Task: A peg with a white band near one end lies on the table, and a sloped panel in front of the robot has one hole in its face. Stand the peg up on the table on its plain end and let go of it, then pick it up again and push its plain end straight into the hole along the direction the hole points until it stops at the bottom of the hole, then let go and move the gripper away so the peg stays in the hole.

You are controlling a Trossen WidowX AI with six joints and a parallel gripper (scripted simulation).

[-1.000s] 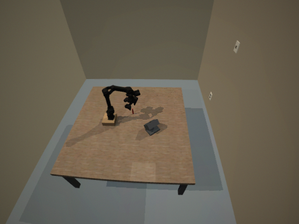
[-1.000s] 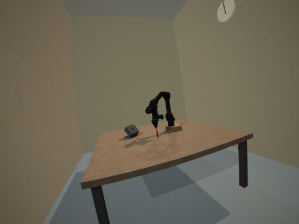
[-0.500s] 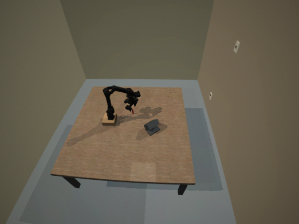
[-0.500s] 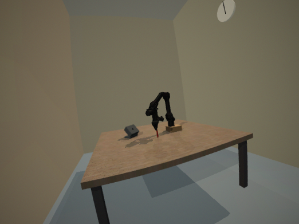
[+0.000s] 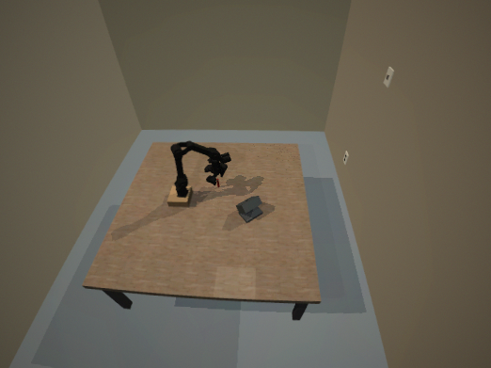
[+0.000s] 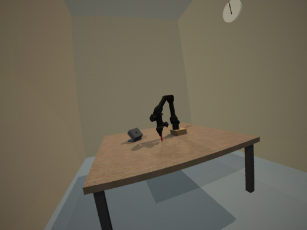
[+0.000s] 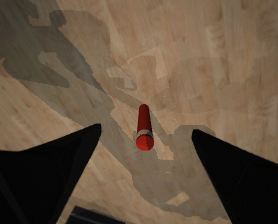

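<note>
Now: the red peg right at my gripper tip. From my gripper tip the other things lie so: dark grey sloped panel (240 mm ahead, 190 mm to the right, 20 mm above).
</note>
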